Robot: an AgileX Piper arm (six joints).
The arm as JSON. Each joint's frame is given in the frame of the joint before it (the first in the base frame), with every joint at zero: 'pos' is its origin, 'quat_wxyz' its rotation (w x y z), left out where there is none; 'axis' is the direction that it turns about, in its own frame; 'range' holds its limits. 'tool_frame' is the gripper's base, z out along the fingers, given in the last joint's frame.
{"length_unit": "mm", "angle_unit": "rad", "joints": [
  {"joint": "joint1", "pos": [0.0, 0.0, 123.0], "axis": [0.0, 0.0, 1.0], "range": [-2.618, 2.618]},
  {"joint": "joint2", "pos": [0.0, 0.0, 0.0], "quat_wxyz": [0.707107, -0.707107, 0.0, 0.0], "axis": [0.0, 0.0, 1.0], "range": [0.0, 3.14]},
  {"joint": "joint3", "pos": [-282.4, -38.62, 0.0], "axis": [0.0, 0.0, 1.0], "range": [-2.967, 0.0]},
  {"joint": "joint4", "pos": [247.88, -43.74, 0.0], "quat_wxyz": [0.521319, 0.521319, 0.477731, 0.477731], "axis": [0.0, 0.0, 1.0], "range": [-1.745, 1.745]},
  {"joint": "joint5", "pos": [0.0, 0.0, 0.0], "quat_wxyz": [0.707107, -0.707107, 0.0, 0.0], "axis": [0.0, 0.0, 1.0], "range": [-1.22, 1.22]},
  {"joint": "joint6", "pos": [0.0, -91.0, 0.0], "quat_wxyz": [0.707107, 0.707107, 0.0, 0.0], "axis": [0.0, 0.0, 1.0], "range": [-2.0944, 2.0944]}
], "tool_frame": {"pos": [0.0, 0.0, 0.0]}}
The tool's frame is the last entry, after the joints.
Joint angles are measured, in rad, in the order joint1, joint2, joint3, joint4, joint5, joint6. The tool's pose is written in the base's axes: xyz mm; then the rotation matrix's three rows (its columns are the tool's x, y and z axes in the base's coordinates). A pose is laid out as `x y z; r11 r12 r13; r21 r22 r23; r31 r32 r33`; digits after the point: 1 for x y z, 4 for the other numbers.
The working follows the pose.
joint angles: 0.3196 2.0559 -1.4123 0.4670 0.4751 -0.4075
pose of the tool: 411.3 155.9 166.8; -0.7978 -0.4041 0.4474; -0.2496 0.8969 0.3650; -0.5488 0.1795 -0.8165
Where each joint sits with the arm in this pose, in the base's axes (m; each line is computed from the numbers above, not from the rounded line before):
joint1: 0.0000 0.0000 0.1230
joint2: 0.0000 0.0000 0.1230
joint3: 0.1574 0.0521 0.3548
joint4: 0.3706 0.1227 0.2411
joint5: 0.3706 0.1227 0.2411
joint6: 0.4113 0.1559 0.1668
the tool: 0.4113 0.1559 0.1668

